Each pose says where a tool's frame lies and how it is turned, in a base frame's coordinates. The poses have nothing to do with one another.
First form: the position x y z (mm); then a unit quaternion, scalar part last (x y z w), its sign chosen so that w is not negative.
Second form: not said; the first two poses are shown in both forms.
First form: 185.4 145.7 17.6 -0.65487 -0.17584 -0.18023 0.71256
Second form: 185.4 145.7 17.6 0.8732 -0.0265 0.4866 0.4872 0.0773 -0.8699
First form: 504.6 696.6 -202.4 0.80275 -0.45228 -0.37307 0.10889
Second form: 504.6 696.6 -202.4 0.3125 -0.8074 -0.5005 -0.6449 -0.5672 0.5123
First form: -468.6 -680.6 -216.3 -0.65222 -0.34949 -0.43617 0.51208
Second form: -468.6 -680.6 -216.3 0.3752 0.0092 0.9269 0.9026 -0.2313 -0.3631
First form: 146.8 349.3 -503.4 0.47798 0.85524 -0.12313 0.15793
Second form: 146.8 349.3 -503.4 -0.4932 0.7787 -0.3878 0.8565 0.5127 -0.0596
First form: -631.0 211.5 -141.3 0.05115 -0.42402 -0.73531 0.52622
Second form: -631.0 211.5 -141.3 -0.4410 -0.8172 0.3710 0.7305 -0.0866 0.6774
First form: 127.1 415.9 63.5 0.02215 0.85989 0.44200 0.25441
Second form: 127.1 415.9 63.5 -0.8696 0.2630 -0.4180 -0.1868 0.6083 0.7714
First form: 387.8 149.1 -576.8 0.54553 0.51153 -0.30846 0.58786
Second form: 387.8 149.1 -576.8 0.2864 0.1954 -0.9380 0.9208 0.2145 0.3258
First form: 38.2 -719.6 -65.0 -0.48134 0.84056 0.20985 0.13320
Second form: 38.2 -719.6 -65.0 -0.5011 -0.7533 -0.4259 -0.8651 0.4486 0.2246
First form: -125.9 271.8 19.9 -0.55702 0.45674 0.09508 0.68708
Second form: -125.9 271.8 19.9 0.5647 -0.3782 -0.7336 -0.6395 0.3614 -0.6786
